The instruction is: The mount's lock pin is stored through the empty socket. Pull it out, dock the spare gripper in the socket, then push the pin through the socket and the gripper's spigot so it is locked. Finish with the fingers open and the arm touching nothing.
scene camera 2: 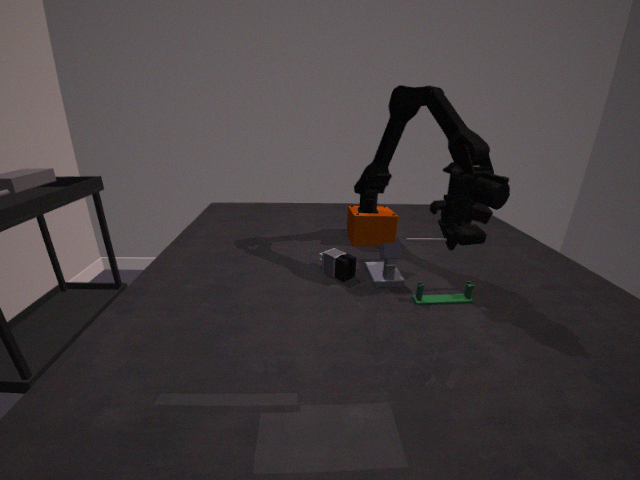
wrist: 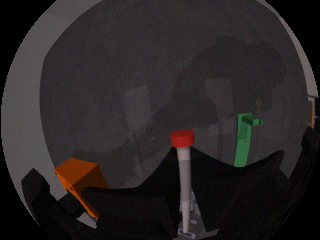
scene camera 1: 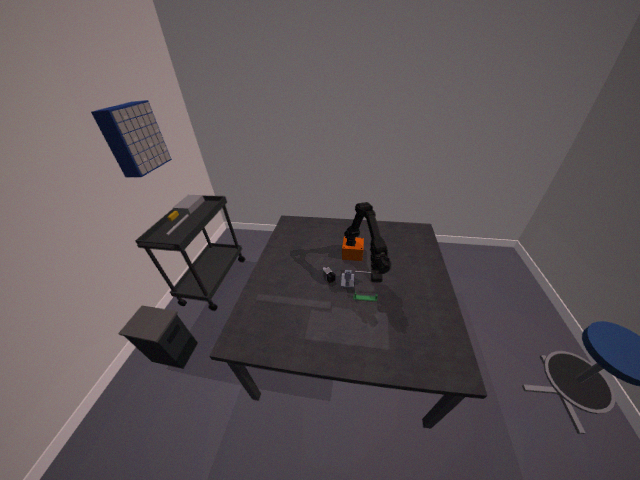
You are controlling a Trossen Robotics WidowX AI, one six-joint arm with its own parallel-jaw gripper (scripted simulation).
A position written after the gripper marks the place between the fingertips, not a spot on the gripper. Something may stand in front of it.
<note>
The gripper [scene camera 2: 450, 249] holds a lock pin [wrist: 180, 140]. Also in view: a spare gripper [scene camera 2: 336, 263], a grey mount [scene camera 2: 382, 274] and a green cradle [scene camera 2: 420, 299].
The gripper is seen too in the wrist view [wrist: 179, 149]. The green cradle shows as well in the wrist view [wrist: 245, 121].
</note>
